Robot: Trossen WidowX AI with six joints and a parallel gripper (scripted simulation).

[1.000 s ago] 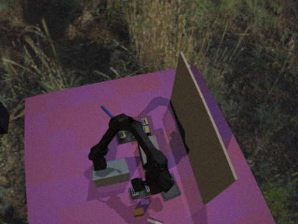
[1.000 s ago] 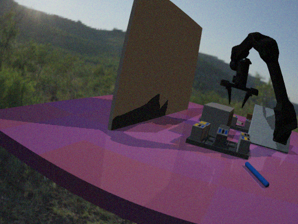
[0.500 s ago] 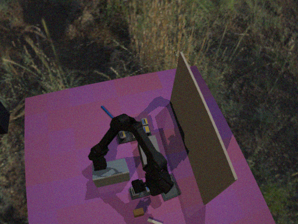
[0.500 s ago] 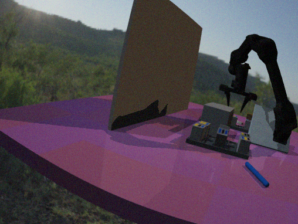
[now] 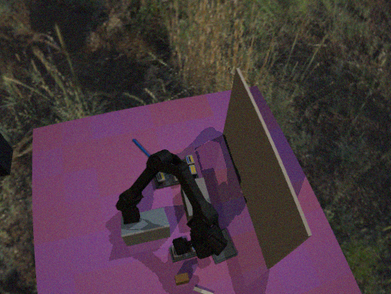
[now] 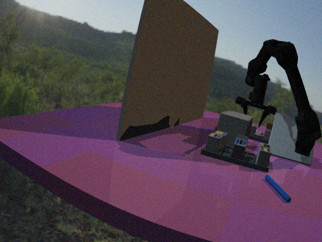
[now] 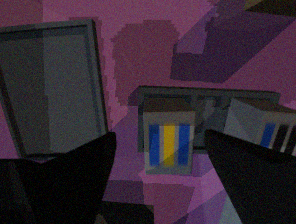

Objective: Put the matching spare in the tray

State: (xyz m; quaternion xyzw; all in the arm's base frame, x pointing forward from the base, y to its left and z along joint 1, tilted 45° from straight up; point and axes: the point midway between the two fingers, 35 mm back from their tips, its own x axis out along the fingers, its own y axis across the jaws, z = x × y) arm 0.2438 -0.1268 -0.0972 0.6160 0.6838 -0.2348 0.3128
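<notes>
My gripper tip is now 90 mm past the orange block, 120 mm to the left of it and 20 mm above it. The rest, counted from my gripper tip: blue rod: 160 mm behind, 540 mm to the left, 40 mm below; tall brown board: 270 mm ahead, 200 mm to the left, 170 mm above.
</notes>
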